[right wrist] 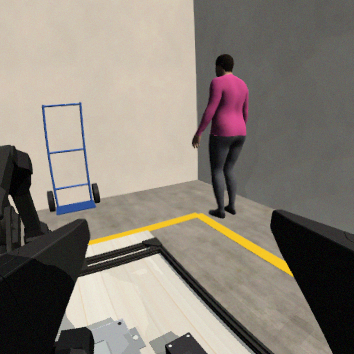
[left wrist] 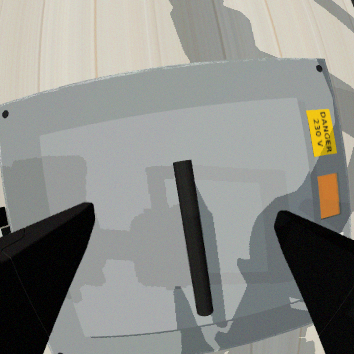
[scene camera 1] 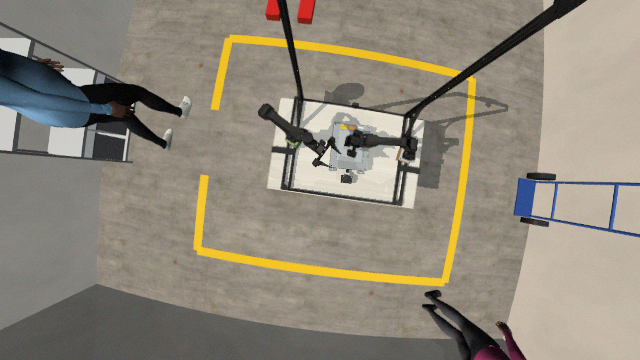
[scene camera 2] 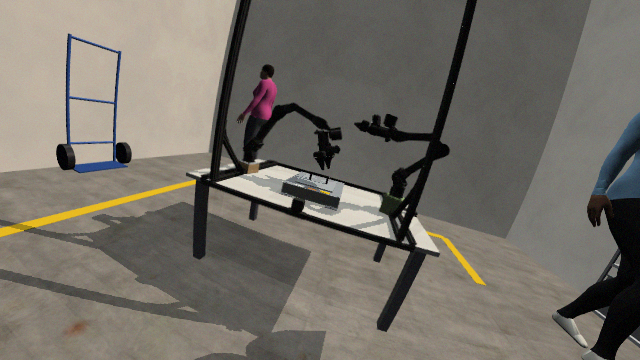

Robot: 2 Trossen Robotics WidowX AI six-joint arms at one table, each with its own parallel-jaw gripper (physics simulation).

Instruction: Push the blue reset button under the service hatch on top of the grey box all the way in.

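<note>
The grey box (scene camera 1: 350, 162) (scene camera 2: 325, 199) (left wrist: 165, 90) (right wrist: 115, 337) lies on the table. Its service hatch (left wrist: 120, 150) looks closed, with a black bar handle (scene camera 2: 318, 178) (left wrist: 193, 240) on top. The blue reset button does not show in any view; the hatch hides the area under it. My left gripper (scene camera 1: 352, 150) (scene camera 2: 323, 168) (left wrist: 187, 216) is open and empty, pointing down a little above the hatch, its fingers on both sides of the handle in the left wrist view. My right gripper (scene camera 2: 356, 124) (right wrist: 180, 224) is open and empty, held level high above the table, toward the box.
The white table (scene camera 1: 385, 187) (scene camera 2: 425, 242) carries a black frame with tall posts. A small black block (scene camera 1: 346, 178) (right wrist: 185, 345) stands beside the box. A yellow danger label (left wrist: 321, 132) and orange patch (left wrist: 328, 196) are on the box. Two people and a blue hand truck (scene camera 2: 93, 99) stand away from the table.
</note>
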